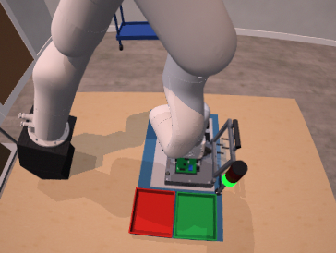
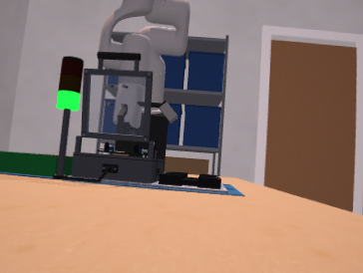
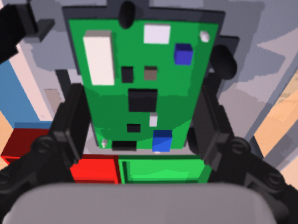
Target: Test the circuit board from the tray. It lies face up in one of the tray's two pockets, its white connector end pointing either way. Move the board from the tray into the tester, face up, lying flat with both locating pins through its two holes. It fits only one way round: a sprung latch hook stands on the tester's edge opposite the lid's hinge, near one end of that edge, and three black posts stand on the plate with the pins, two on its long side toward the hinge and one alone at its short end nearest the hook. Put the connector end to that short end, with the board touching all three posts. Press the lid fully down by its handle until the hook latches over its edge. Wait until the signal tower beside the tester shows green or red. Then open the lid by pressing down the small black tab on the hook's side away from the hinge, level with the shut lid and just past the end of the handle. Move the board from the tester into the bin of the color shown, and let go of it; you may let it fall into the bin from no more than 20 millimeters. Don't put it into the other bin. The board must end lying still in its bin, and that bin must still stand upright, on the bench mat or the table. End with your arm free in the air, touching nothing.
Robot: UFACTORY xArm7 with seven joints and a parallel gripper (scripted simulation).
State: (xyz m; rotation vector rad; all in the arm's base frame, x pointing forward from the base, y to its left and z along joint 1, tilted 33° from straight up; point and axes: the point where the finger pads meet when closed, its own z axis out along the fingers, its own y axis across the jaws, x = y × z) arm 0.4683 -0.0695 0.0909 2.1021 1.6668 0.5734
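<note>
Now: the green circuit board 10 mm below my hand. From my hand the other things lie so: tester's clear lid: 110 mm ahead, 100 mm above, 30 mm to the right; then tester's plate: 10 mm below, 10 mm ahead; then latch hook: 70 mm to the left, 50 mm behind, 10 mm above.
</note>
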